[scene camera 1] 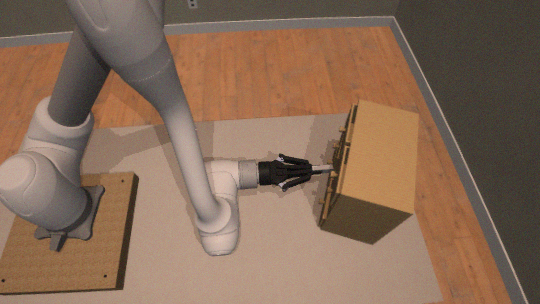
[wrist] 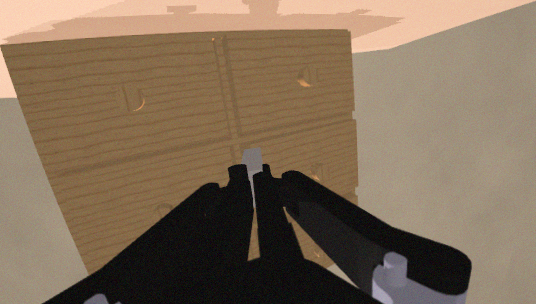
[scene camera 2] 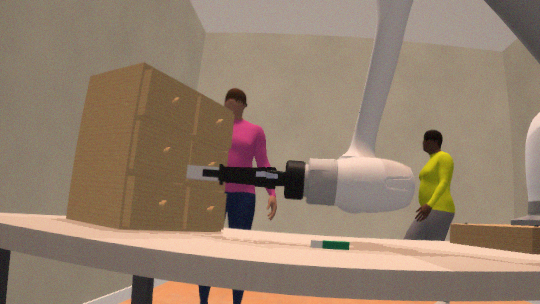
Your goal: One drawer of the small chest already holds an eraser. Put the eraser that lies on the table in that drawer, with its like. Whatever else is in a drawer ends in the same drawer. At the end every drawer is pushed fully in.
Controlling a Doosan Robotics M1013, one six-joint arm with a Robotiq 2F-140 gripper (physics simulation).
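Observation:
The small wooden chest (scene camera 1: pixel 382 155) (scene camera 2: pixel 105 150) (wrist: pixel 175 125) stands on the table, turned a little, with knobbed drawers in two columns and three rows. Several drawer fronts seem to stand slightly out from its body; their insides are hidden. My gripper (scene camera 1: pixel 329 169) (scene camera 2: pixel 192 172) (wrist: pixel 254 161) is shut and empty, level, fingertips together close to the drawer fronts, near the upright seam between the columns. I cannot tell whether they touch. The eraser (scene camera 2: pixel 335 245), green with a white end, lies flat on the table below the arm; it does not show in scene view 1 or the wrist view.
The table (scene camera 1: pixel 280 250) (scene camera 2: pixel 240 257) carries the chest at its far end from the arm's base. The arm's base stands on a wooden board (scene camera 1: pixel 112 230) (scene camera 2: pixel 492 237). Two standing people, one in pink (scene camera 2: pixel 246 142) and one in yellow (scene camera 2: pixel 439 175), are behind the table.

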